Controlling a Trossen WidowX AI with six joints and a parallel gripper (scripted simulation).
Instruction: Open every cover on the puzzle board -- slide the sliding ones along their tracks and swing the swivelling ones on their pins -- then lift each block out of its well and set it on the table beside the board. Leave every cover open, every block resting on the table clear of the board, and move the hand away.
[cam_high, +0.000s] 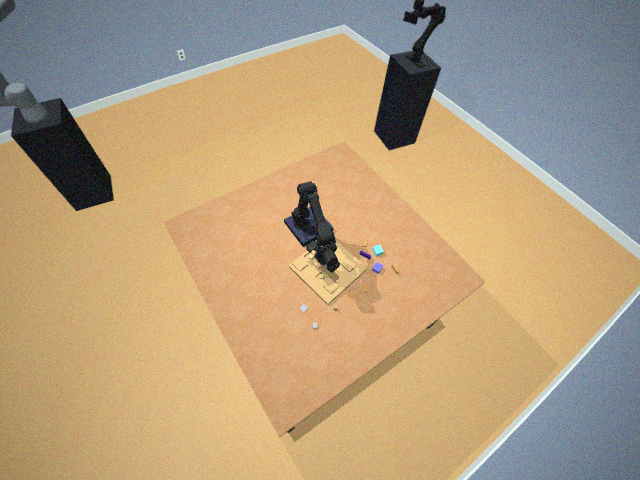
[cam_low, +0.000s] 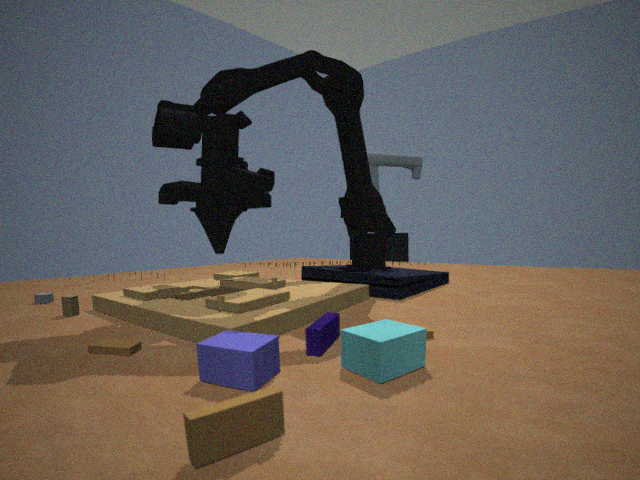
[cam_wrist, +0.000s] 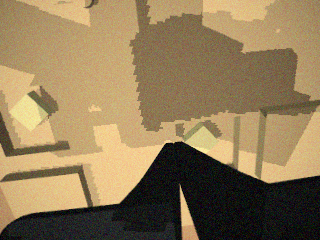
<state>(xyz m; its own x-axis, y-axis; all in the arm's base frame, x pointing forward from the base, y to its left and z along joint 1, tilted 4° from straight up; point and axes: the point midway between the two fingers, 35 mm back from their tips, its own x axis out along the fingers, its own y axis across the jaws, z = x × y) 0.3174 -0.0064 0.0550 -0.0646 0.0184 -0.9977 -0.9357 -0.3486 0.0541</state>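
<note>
The tan puzzle board is 6 cm below my gripper tip, 3 cm to the left of it and 1 cm ahead of it. From my gripper tip the other things lie so: small grey block: 26 cm ahead, 15 cm to the right, 7 cm below; then dark purple block: 26 cm to the left, 6 cm below, 1 cm ahead; then cyan block: 34 cm to the left, 6 cm below, 1 cm ahead.
</note>
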